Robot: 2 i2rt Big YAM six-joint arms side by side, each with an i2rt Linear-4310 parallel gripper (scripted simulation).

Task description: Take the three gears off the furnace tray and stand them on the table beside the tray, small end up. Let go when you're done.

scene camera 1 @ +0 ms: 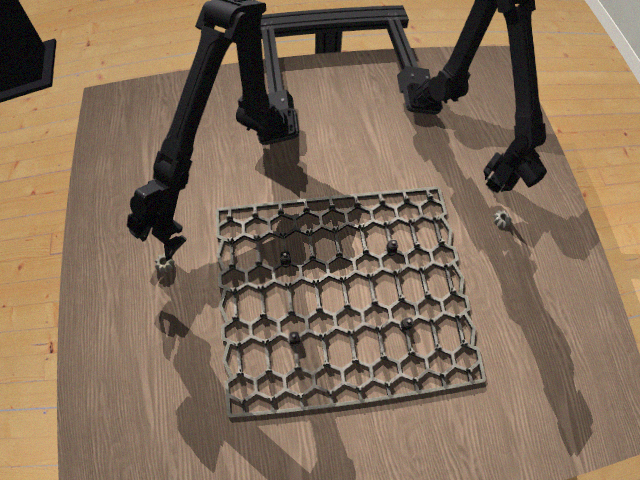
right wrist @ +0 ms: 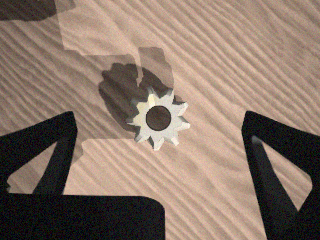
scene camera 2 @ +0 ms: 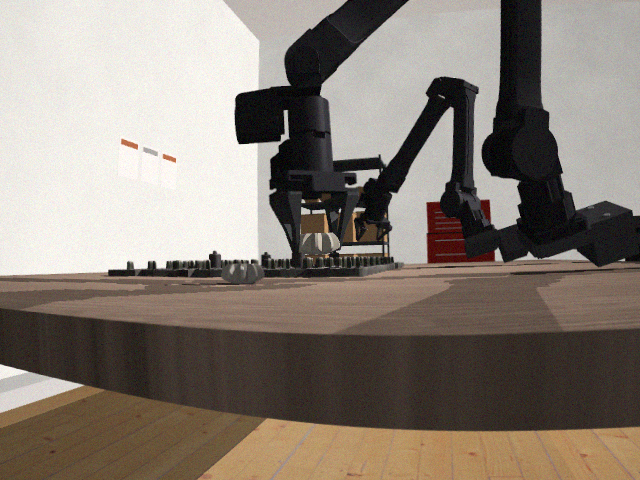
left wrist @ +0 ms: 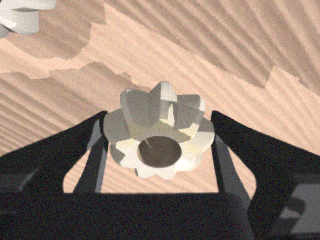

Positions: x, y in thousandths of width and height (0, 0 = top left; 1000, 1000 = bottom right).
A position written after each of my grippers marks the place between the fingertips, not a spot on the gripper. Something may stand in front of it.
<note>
I see my left gripper (scene camera 2: 495, 524), my right gripper (scene camera 1: 243, 522) and a furnace tray (scene camera 1: 460, 705).
The furnace tray is seen too in scene camera 2 (scene camera 2: 523, 555). My left gripper is seen too in the left wrist view (left wrist: 498, 502). My right gripper also shows in the right wrist view (right wrist: 498, 502). The left wrist view does not show the furnace tray: it is out of frame.
</note>
